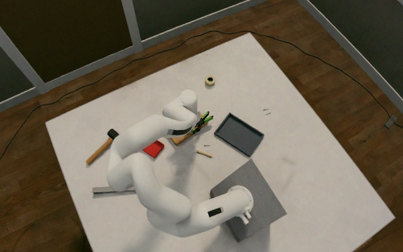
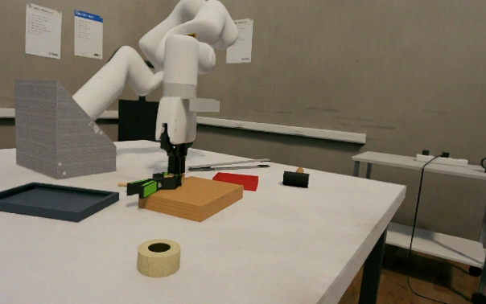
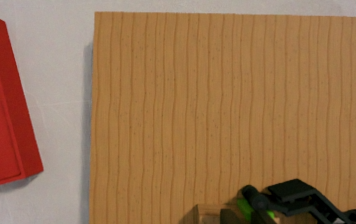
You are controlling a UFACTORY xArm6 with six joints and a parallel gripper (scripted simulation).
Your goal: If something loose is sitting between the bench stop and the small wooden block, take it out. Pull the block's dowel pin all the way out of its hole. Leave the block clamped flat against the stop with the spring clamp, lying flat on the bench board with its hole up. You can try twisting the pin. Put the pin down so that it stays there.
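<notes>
The dowel pin lies 2 cm below my hand. The rest, counted from my hand: loose dowel: 13 cm behind, 7 cm below, 1 cm to the right; then small wooden block: 4 cm below; then red tray: 20 cm to the left, 7 cm below, 4 cm ahead.
</notes>
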